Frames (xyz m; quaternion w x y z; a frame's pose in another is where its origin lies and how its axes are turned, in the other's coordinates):
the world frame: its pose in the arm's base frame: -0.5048 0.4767 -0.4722 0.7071 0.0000 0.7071 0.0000
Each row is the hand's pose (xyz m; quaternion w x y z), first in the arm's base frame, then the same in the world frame.
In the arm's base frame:
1: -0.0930 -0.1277 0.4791 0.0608 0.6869 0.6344 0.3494
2: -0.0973 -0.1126 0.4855 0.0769 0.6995 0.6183 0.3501
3: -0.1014 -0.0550 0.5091 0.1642 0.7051 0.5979 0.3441
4: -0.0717 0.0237 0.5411 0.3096 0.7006 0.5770 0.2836
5: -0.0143 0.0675 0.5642 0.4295 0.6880 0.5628 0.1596
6: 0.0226 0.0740 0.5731 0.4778 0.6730 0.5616 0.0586
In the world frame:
1: -0.9513 -0.6044 0.4118 0.4916 0.2386 0.4056 0.7327
2: -0.9577 -0.5893 0.4075 0.4916 0.2471 0.3828 0.7422
3: -0.9813 -0.5317 0.4034 0.5389 0.2553 0.3067 0.7419
4: -1.0133 -0.4530 0.4331 0.6269 0.2949 0.1891 0.6959
5: -1.0364 -0.4092 0.4905 0.7017 0.3736 0.0943 0.5993
6: -1.0453 -0.4027 0.5274 0.7349 0.4344 0.0593 0.5173

